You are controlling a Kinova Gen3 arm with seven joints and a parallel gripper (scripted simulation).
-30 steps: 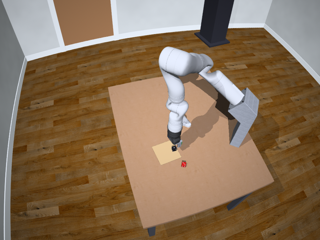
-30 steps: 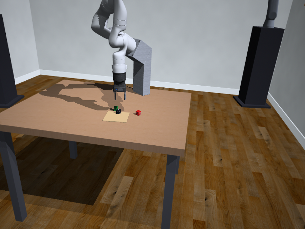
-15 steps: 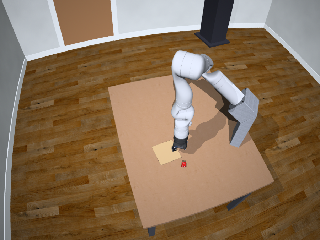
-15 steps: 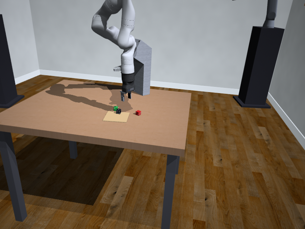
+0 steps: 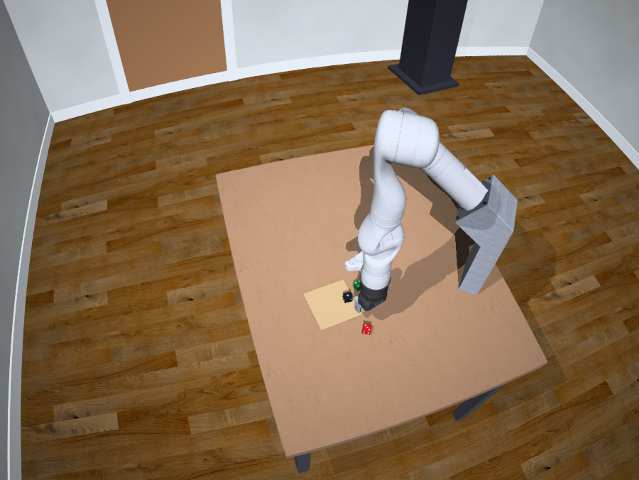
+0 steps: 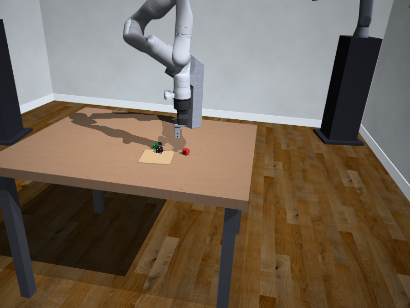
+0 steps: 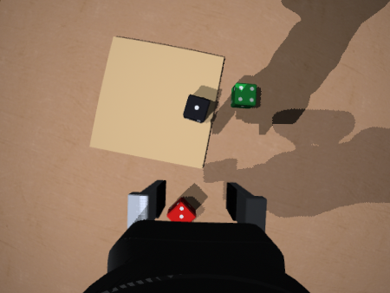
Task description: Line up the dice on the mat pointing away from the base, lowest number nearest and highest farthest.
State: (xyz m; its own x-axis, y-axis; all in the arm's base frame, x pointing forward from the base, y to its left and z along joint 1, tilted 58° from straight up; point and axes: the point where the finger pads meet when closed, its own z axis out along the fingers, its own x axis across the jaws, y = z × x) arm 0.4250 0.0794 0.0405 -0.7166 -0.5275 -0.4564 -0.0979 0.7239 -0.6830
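Right now my hand is 1 cm short of the red die, 4 cm to the right of it and 9 cm above it. Also, from my hand: green die 5 cm behind, 10 cm to the right, 9 cm below; tan mat 6 cm ahead, 9 cm to the right, 10 cm below; black die 1 cm ahead, 8 cm to the right, 9 cm below.
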